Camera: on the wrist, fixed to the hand. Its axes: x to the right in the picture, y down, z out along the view.
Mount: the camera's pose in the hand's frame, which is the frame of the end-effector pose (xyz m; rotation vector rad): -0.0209 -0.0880 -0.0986 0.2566 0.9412 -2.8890
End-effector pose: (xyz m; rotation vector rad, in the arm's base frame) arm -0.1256 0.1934 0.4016 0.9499 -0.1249 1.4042
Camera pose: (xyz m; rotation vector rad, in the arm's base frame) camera -0.0983 0.2494 0.2832 -0.1490 1.5082 -1.0711
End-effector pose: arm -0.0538 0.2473 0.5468 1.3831 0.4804 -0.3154
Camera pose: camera -0.1283 0.3281 0.4705 0.1986 -2.2624 1.4486
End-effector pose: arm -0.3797 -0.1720 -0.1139 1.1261 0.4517 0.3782
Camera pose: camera -0.4437 -0.1403 -0.2270 -0.4808 2.2842 -1.8058
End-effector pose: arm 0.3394 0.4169 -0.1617 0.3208 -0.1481 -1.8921
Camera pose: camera 0.2951 0.4717 -0.2754 -0.7992 -0.5175 1.1690
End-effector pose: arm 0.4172 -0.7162 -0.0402 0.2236 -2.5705 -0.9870
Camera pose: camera 0.4770 -0.8359 -0.0380 -3.0258 -0.1880 0.2840
